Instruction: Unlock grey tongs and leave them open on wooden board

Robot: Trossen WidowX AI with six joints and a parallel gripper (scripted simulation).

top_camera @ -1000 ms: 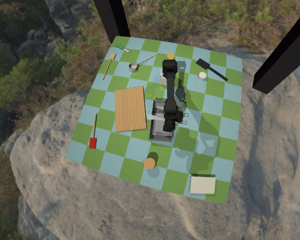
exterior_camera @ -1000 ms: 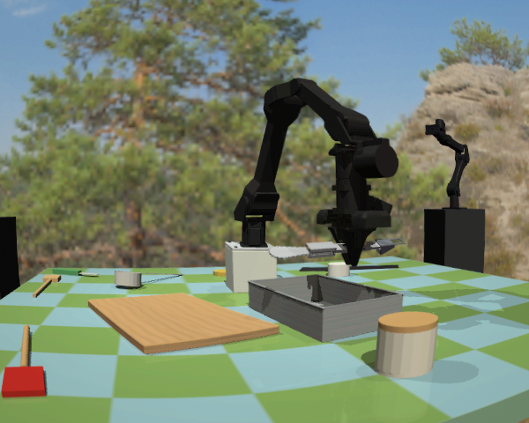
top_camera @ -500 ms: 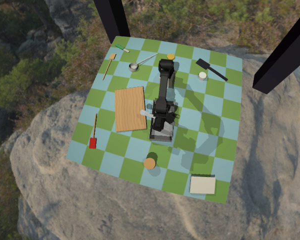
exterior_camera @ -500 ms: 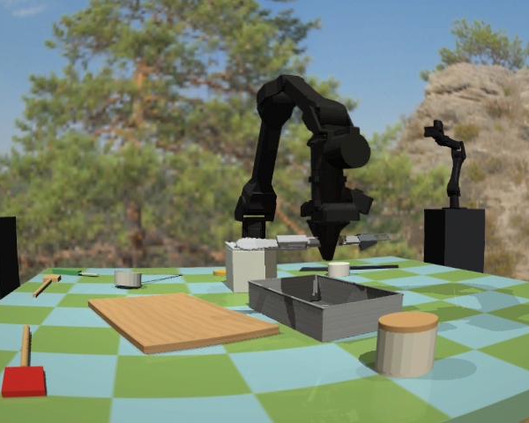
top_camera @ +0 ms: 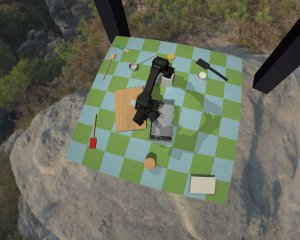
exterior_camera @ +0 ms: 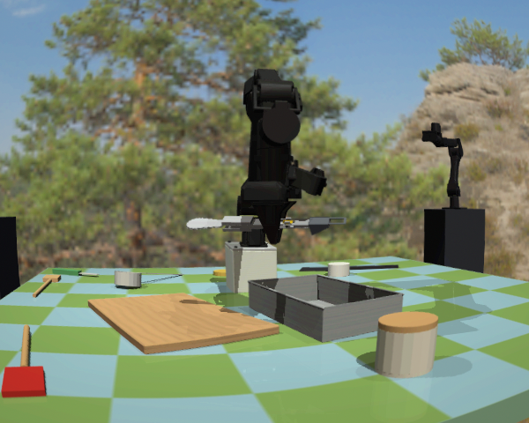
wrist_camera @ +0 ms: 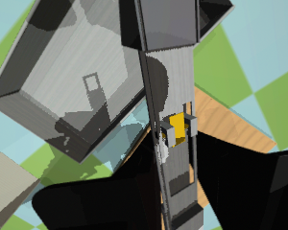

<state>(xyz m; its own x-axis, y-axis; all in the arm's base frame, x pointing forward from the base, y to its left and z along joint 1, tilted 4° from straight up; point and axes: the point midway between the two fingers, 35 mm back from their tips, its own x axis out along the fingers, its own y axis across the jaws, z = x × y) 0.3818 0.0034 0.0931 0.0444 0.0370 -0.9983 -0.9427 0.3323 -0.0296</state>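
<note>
My gripper tip is now 4 cm past the wooden board, 19 cm to the left of it and 14 cm above it. Also, from my gripper tip: grey roasting tin 4 cm behind, 9 cm to the left, 12 cm below; then yellow lock piece 1 cm ahead, 2 cm to the left, 3 cm above; then lidded canister 28 cm ahead, 13 cm to the left, 11 cm below.
</note>
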